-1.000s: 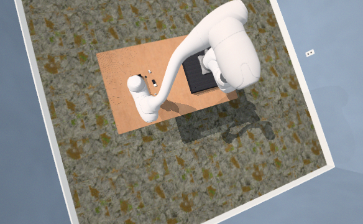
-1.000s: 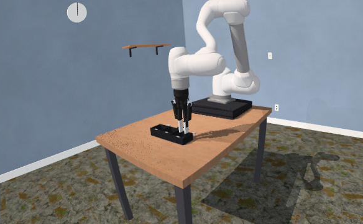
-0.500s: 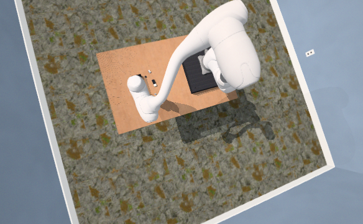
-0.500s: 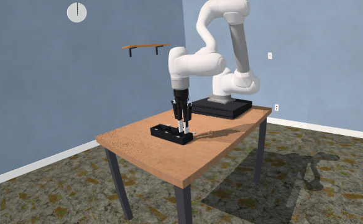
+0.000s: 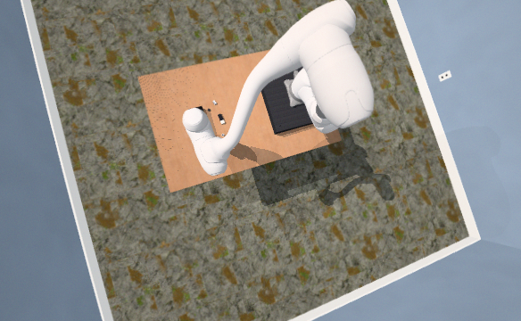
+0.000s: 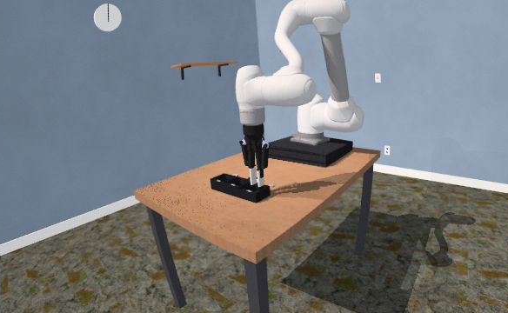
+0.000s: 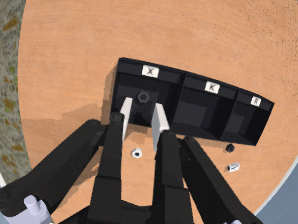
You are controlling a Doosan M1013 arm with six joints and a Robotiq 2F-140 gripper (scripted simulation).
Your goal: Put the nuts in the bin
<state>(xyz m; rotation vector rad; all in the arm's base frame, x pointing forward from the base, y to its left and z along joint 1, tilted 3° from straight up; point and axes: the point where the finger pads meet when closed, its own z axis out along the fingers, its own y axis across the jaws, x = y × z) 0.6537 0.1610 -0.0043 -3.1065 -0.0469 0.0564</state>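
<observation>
Now: hand 10 cm past the pale nut, 7 cm above it and 1 cm to the left of it. From my hand the other things lie so: white piece: 23 cm to the right, 10 cm behind, 7 cm below; then black bin row: 8 cm to the right, 5 cm below, 2 cm ahead.
</observation>
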